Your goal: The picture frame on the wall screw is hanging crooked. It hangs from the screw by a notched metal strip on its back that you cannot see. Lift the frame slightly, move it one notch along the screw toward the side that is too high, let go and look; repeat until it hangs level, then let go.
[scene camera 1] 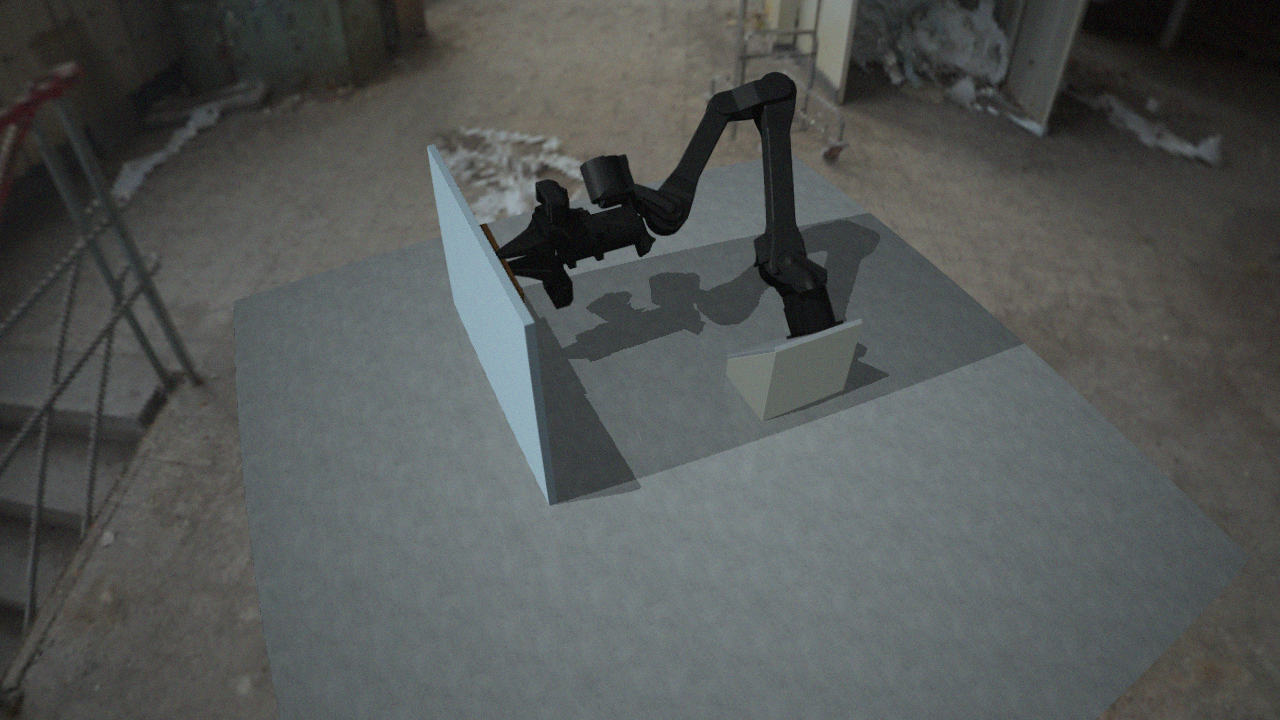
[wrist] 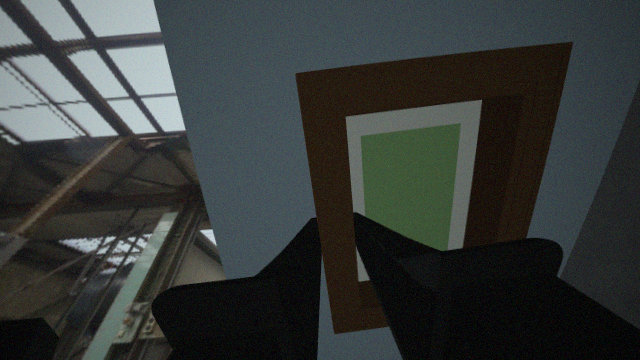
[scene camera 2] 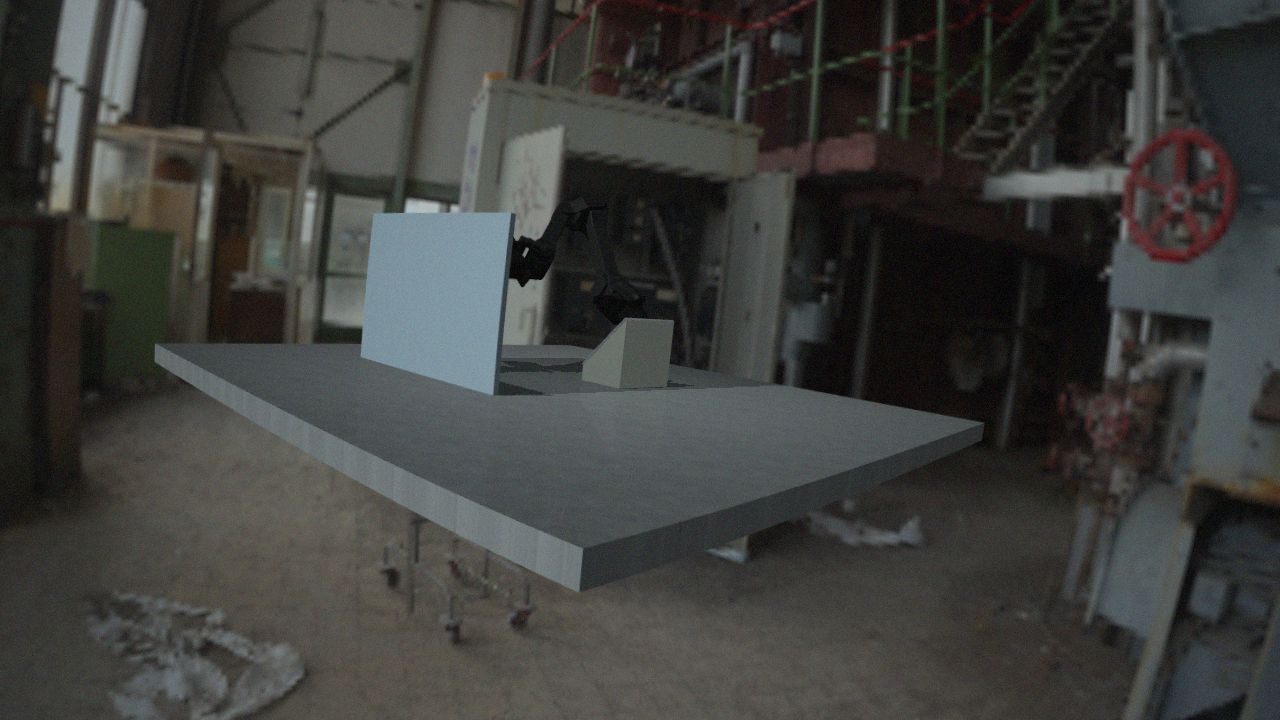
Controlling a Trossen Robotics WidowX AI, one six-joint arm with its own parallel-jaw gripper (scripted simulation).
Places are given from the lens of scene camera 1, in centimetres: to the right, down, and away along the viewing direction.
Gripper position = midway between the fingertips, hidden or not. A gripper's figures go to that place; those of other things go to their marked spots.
gripper (scene camera 1: 495, 263): -19, -13, 93
wall panel (scene camera 1: 501, 330): -16, -4, 84
